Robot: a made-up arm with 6 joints. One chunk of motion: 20 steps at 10 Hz.
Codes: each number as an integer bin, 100 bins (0 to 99) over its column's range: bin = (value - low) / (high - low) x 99, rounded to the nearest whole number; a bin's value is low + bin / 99 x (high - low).
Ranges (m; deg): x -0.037..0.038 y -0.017..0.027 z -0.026..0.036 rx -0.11..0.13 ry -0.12..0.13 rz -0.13..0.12
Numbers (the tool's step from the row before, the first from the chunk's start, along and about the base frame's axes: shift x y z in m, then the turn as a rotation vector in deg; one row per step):
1: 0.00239 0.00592 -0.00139 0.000 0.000 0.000
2: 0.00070 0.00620 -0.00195 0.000 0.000 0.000
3: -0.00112 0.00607 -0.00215 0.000 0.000 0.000
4: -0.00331 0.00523 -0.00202 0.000 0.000 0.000
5: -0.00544 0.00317 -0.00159 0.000 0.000 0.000
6: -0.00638 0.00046 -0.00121 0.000 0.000 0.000
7: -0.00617 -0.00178 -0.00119 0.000 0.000 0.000
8: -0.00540 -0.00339 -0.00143 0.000 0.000 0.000
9: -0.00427 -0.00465 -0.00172 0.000 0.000 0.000
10: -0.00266 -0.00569 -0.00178 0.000 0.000 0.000
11: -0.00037 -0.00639 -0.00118 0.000 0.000 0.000
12: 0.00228 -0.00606 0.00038 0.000 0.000 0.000
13: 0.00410 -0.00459 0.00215 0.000 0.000 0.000
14: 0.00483 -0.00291 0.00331 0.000 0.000 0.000
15: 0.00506 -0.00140 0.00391 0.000 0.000 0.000
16: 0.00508 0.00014 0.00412 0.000 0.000 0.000
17: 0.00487 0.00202 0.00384 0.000 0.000 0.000
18: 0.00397 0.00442 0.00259 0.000 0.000 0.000
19: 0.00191 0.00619 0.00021 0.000 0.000 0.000
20: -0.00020 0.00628 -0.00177 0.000 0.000 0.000
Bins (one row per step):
1: 52 52 39 45 48 51
2: 50 52 38 45 48 51
3: 47 52 38 45 48 51
4: 44 50 38 45 48 51
5: 42 45 39 45 48 51
6: 40 39 40 45 48 51
7: 41 34 40 45 48 51
8: 42 31 39 45 48 51
9: 43 28 39 45 48 51
10: 45 25 39 45 48 51
11: 48 24 40 45 48 51
12: 52 25 42 45 48 51
13: 54 28 45 45 48 51
14: 55 32 47 45 48 51
15: 56 35 48 45 48 51
16: 56 39 48 45 48 51
17: 55 43 48 45 48 51
18: 54 48 46 45 48 51
19: 51 52 42 45 48 51
20: 49 52 39 45 48 51

